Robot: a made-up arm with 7 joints.
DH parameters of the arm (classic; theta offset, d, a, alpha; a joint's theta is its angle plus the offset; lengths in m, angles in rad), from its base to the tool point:
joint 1: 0 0.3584 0 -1.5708
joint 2: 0 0 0 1.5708
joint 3: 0 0.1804 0.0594 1.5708
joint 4: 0 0 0.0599 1.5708
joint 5: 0 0.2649 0 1.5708
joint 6: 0 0 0.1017 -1.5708
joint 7: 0 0.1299 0 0
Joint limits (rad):
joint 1: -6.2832..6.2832
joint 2: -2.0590..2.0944
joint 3: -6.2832..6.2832
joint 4: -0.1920..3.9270
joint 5: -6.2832..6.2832
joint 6: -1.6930..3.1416
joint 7: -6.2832..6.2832
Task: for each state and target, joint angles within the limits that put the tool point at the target. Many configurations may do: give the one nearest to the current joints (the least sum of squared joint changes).
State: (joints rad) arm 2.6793 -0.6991 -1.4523 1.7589 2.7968 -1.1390 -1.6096
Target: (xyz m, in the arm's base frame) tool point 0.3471 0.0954 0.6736
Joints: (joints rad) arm 2.3167 -0.6142 -1.2561 2.4598 2.7960 -0.7097 -1.6096
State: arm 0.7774 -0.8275 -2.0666 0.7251 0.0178 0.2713 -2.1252
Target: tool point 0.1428 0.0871 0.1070
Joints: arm 1.2649 -1.0333 -2.4979 0.0859 0.0929 0.4711 -2.1252
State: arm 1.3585 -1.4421 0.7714 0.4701 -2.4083 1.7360 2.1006
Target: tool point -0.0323 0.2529 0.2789
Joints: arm 1.5225 -0.7524 0.9391 -0.1920 -2.3034 1.3515 2.1006
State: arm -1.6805 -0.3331 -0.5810 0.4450 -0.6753 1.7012 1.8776
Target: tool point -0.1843 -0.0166 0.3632
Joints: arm -1.9856 -0.6425 -0.4995 0.6081 -0.7145 2.4071 1.8776
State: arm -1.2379 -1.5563 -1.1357 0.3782 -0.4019 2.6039 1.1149
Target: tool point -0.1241 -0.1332 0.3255
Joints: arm -1.1477 -1.5540 -1.1818 0.6125 -0.6004 2.3014 1.1149
